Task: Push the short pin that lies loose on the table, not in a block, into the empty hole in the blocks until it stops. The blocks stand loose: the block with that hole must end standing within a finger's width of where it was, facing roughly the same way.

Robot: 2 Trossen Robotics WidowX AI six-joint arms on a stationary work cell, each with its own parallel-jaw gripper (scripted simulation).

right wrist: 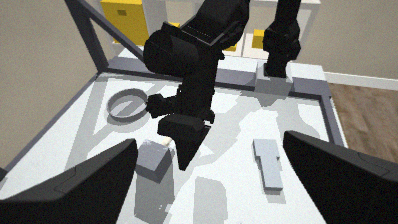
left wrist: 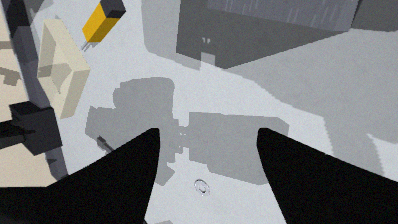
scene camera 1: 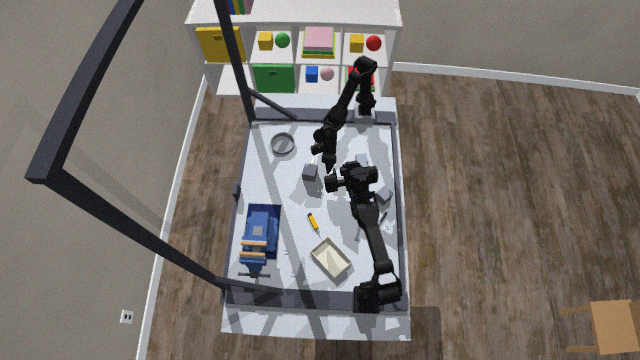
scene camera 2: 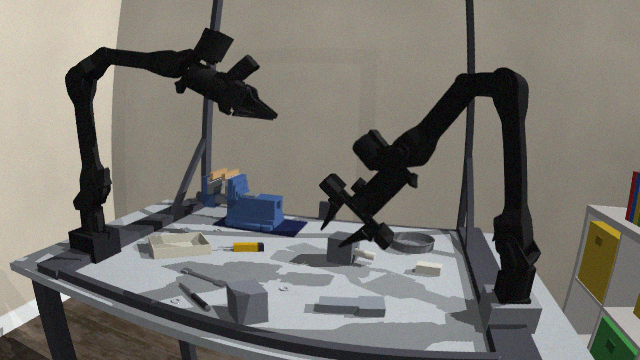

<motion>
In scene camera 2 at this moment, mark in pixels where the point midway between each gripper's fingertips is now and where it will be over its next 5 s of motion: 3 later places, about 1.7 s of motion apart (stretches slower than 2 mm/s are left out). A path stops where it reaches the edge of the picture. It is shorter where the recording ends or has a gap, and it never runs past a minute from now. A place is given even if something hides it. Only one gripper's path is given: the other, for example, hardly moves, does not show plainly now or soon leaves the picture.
The left gripper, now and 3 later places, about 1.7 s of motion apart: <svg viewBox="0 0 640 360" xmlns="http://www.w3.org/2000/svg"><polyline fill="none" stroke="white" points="330,238 438,268 419,252 302,289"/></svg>
</motion>
